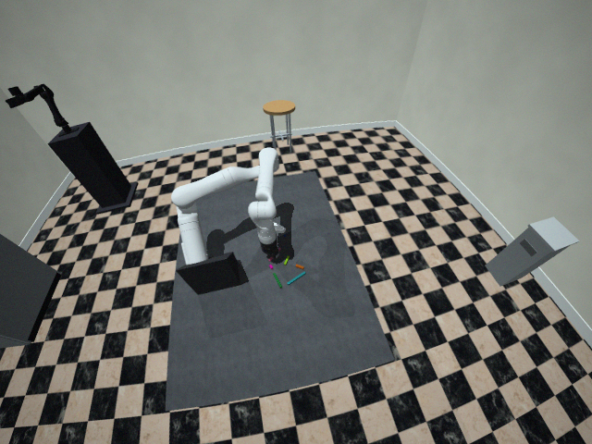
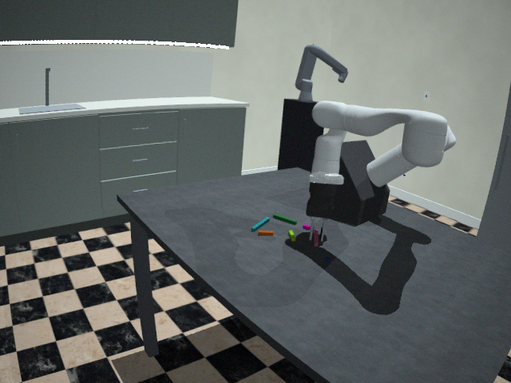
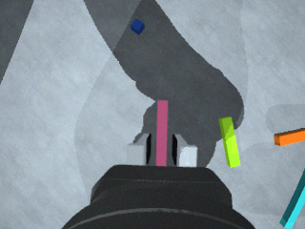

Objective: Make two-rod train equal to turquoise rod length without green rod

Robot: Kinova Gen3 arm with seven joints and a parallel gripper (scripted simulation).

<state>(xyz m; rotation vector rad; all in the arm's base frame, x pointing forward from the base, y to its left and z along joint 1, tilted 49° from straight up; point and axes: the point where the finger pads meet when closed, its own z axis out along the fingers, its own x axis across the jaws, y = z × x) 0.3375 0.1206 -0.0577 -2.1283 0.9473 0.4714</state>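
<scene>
The pink rod is 10 mm below my hand. From my hand the other things lie so: lime rod (50 mm ahead, 50 mm to the right, 10 mm below); then small blue rod (70 mm ahead, 100 mm to the left, 10 mm below); then magenta rod (30 mm behind, 70 mm to the right, 10 mm below).
</scene>
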